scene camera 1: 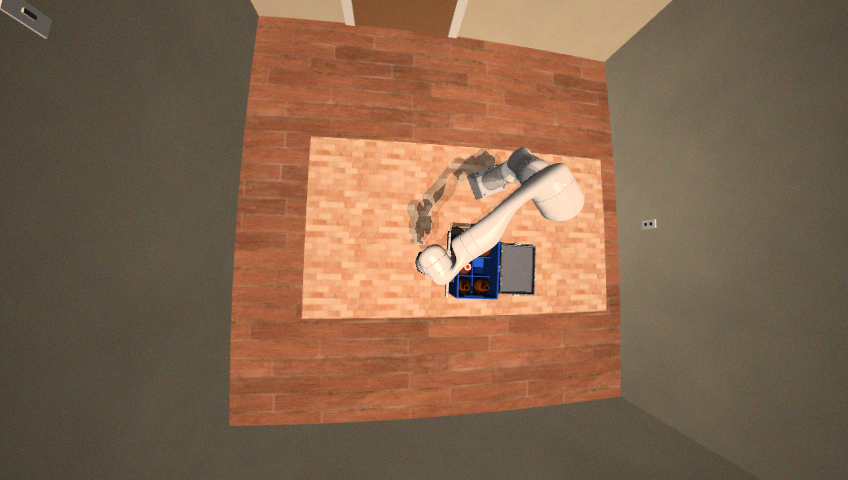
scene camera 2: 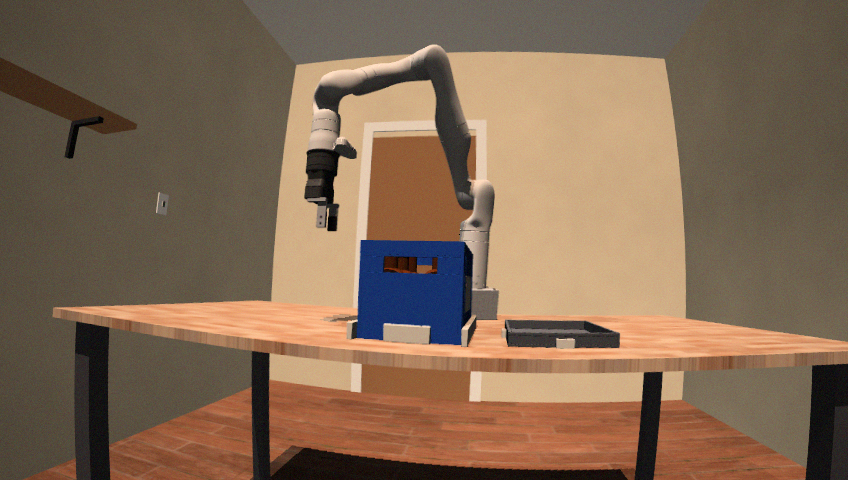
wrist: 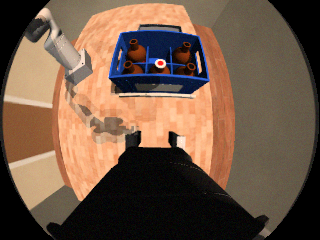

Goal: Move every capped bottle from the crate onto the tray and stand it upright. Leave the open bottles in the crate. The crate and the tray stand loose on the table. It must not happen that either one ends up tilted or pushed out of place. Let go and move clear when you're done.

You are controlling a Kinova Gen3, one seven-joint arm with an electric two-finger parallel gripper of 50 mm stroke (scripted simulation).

Labels:
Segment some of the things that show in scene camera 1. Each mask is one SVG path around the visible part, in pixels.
A dark grey tray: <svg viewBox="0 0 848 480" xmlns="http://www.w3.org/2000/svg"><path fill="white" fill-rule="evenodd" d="M501 244L498 294L535 295L536 246Z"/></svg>

